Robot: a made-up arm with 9 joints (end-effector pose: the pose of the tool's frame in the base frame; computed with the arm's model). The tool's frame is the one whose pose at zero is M.
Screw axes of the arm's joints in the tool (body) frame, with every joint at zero. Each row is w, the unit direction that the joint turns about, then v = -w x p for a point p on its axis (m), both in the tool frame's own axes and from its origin. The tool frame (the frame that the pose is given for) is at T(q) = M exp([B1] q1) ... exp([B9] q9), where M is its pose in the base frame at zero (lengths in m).
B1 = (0, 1, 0, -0.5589, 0, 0.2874)
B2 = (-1, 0, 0, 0, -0.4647, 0.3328)
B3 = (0, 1, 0, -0.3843, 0, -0.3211)
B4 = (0, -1, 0, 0.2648, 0, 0.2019)
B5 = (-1, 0, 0, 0, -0.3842, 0.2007)
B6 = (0, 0, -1, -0.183, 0.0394, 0)
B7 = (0, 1, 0, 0.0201, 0, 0.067)
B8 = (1, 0, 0, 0, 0.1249, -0.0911)
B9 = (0, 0, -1, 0.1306, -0.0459, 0)
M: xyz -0.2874 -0.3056 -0.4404 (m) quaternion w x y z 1 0 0 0
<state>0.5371 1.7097 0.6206 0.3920 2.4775 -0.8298 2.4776 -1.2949 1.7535</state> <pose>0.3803 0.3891 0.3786 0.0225 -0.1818 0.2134</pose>
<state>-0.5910 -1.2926 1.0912 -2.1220 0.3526 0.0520 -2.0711 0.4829 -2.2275</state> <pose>-0.5383 -0.2448 -1.0270 -1.4919 -0.6060 -1.9598</pose>
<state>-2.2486 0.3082 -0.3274 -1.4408 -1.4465 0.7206 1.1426 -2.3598 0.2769</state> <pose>0.8244 -0.0824 0.1904 -1.0177 -0.5163 0.6519</pose>
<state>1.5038 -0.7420 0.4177 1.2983 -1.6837 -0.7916 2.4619 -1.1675 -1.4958</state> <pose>0.4179 -0.0450 0.4255 0.0424 -0.2044 3.1293</pose>
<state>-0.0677 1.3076 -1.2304 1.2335 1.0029 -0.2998 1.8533 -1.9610 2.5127</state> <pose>-0.9773 0.5176 0.6049 2.1443 0.7129 2.1963</pose>
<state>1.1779 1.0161 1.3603 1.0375 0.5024 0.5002 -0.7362 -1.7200 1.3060</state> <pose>-0.2403 -0.2228 0.7905 -2.3389 -0.0064 1.8546</pose>
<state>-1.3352 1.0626 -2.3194 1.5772 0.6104 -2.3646 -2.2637 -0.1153 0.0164</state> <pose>-0.4532 -0.0112 -0.9046 1.8615 -0.1295 -0.9388</pose>
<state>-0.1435 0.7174 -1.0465 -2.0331 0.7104 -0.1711 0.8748 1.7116 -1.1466</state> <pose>-0.3930 -0.2980 -0.0102 0.2506 0.5949 -0.3904</pose>
